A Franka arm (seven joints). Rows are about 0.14 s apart.
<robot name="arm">
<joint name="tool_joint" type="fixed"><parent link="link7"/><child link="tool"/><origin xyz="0 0 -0.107" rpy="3.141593 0 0"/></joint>
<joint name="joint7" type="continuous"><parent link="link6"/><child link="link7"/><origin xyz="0.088 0 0"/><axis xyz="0 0 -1"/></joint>
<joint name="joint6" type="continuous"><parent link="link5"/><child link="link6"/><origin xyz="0 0 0"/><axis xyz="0 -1 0"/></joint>
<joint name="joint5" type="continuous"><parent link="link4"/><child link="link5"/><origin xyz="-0.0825 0 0.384"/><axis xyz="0 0 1"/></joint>
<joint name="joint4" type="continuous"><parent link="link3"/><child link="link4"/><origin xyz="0.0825 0 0"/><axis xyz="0 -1 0"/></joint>
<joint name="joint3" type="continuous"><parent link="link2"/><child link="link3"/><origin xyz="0 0 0.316"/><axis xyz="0 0 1"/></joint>
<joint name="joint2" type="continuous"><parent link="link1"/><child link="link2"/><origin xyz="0 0 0"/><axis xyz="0 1 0"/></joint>
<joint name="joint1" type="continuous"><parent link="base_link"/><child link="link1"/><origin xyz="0 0 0.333"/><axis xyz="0 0 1"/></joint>
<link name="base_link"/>
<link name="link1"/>
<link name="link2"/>
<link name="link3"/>
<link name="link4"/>
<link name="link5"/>
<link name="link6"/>
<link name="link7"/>
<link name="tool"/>
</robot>
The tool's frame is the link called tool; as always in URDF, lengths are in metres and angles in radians. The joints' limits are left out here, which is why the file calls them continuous.
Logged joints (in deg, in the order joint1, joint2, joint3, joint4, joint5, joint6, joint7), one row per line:
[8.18, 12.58, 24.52, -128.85, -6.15, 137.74, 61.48]
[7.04, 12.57, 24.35, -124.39, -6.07, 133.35, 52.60]
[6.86, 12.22, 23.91, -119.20, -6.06, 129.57, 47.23]
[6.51, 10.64, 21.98, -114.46, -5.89, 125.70, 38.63]
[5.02, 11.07, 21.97, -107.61, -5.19, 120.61, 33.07]
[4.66, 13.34, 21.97, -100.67, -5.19, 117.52, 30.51]
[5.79, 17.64, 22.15, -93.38, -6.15, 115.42, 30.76]
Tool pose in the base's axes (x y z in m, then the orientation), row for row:
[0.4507, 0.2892, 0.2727, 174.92, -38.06, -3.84]
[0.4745, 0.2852, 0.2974, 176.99, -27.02, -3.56]
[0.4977, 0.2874, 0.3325, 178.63, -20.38, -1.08]
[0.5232, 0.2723, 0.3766, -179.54, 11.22, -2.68]
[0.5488, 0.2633, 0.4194, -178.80, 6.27, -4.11]
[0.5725, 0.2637, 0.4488, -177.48, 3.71, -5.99]
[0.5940, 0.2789, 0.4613, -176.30, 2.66, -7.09]
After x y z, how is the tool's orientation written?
As a rotation vector, in degrees.
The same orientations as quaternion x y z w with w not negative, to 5 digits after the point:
[0.97688, -0.21255, -0.02145, 0.00826]
[0.98832, -0.15088, -0.01988, 0.00806]
[0.99353, -0.11335, -0.00601, 0.00181]
[-0.99794, 0.06236, -0.01490, 0.00078]
[-0.99908, 0.03503, -0.02297, 0.00910]
[-0.99900, 0.02088, -0.03372, 0.02077]
[-0.99860, 0.01507, -0.04016, 0.03087]

